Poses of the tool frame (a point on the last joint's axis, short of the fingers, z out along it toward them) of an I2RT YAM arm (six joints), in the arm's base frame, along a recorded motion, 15 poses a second.
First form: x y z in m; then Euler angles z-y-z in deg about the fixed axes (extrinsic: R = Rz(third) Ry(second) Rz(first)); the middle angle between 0 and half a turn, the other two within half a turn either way.
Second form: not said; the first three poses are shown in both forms.
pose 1, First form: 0.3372, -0.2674, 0.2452, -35.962, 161.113, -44.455
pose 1, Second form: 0.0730, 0.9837, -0.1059, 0.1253, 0.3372, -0.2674, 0.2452
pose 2, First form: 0.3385, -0.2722, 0.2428, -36.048, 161.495, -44.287
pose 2, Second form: 0.0709, 0.9844, -0.1037, 0.1229, 0.3385, -0.2722, 0.2428
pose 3, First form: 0.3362, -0.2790, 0.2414, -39.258, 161.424, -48.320
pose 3, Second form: 0.0780, 0.9838, -0.1117, 0.1165, 0.3362, -0.2790, 0.2414
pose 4, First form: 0.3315, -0.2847, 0.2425, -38.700, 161.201, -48.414
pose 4, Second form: 0.0835, 0.9830, -0.1125, 0.1184, 0.3315, -0.2847, 0.2425
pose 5, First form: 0.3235, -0.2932, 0.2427, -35.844, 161.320, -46.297
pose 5, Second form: 0.0899, 0.9826, -0.1066, 0.1224, 0.3235, -0.2932, 0.2427
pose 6, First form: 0.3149, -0.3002, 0.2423, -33.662, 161.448, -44.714
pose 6, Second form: 0.0950, 0.9823, -0.1019, 0.1249, 0.3149, -0.3002, 0.2423
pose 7, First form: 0.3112, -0.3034, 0.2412, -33.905, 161.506, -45.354
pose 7, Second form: 0.0984, 0.9821, -0.1025, 0.1238, 0.3112, -0.3034, 0.2412
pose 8, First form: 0.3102, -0.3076, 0.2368, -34.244, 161.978, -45.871
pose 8, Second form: 0.1000, 0.9826, -0.1008, 0.1199, 0.3102, -0.3076, 0.2368
